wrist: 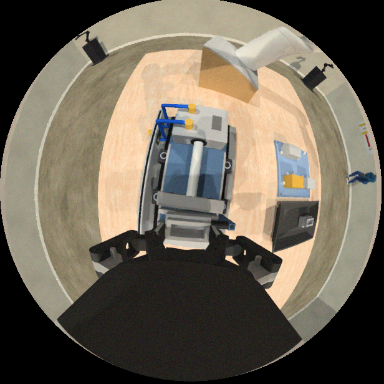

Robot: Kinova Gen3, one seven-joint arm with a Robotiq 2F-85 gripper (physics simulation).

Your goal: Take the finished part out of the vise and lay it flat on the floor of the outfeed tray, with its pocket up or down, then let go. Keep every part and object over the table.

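The finished part [187,231], a light grey block with a rectangular pocket facing the camera, is between the fingertips at the near end of the vise. My gripper [187,231] is shut on it, one black finger at each side. The vise [190,202] has a grey jaw plate just beyond the part, a blue bed and a pale screw running to a grey block. Whether the part still touches the vise or its seat is hidden. A dark tray [287,235], which looks like the outfeed tray, lies to the right, with a small grey piece [306,221] in it.
A blue plate [285,191] with a grey block [290,151] and a yellow block [293,181] lies beyond the dark tray. Blue bent pipes [172,122] with yellow caps stand at the vise's far left. A brown and grey box [222,75] stands at the back of the table [125,150].
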